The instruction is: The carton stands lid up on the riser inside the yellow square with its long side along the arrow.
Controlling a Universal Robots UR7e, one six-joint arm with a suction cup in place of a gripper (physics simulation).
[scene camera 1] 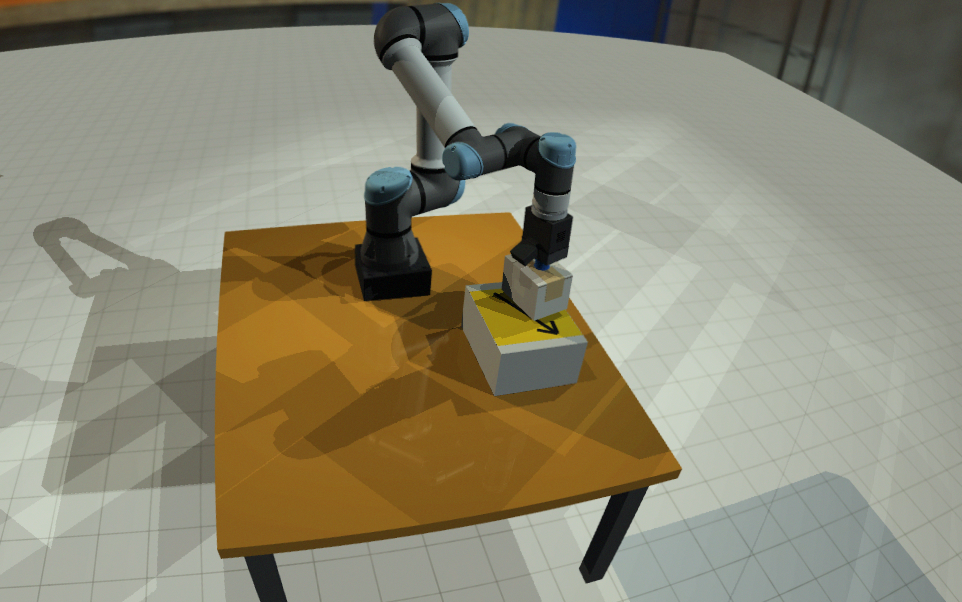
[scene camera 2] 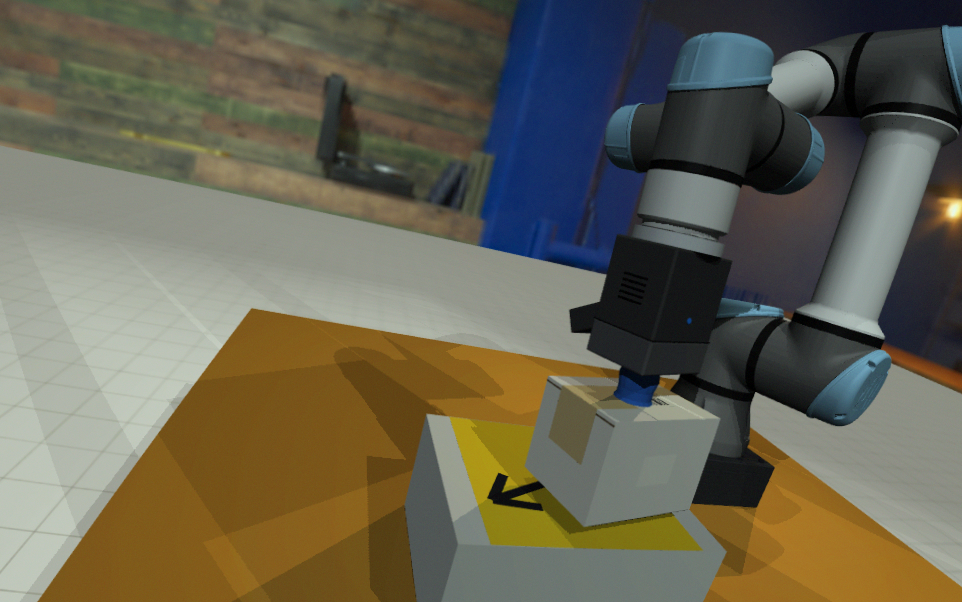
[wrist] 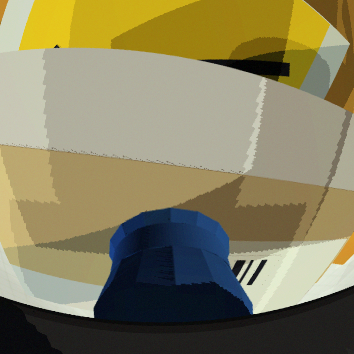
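Note:
The white carton (scene camera 1: 521, 291) (scene camera 2: 645, 472) (wrist: 125, 105) is upright and lid up, with tan tape across its top and down one end. My suction gripper (scene camera 1: 542, 266) (scene camera 2: 635, 390) (wrist: 170, 260) is on its lid and holds it. The carton is very low over the back part of the grey riser (scene camera 1: 539, 369) (scene camera 2: 567, 576) (wrist: 12, 30); I cannot tell if it touches. Its long side runs roughly along the black arrow (scene camera 1: 548, 327) (scene camera 2: 517, 491) (wrist: 250, 67). It partly hides the arrow and the yellow square (scene camera 1: 510, 333) (scene camera 2: 638, 539) (wrist: 50, 25). Whether its far end is inside the square is unclear.
The riser stands on the orange-brown table (scene camera 1: 340, 454) (scene camera 2: 283, 454), near its right edge in the first scene view. The arm's black base (scene camera 1: 394, 276) (scene camera 2: 734, 479) stands on the table behind the riser to the left in that view.

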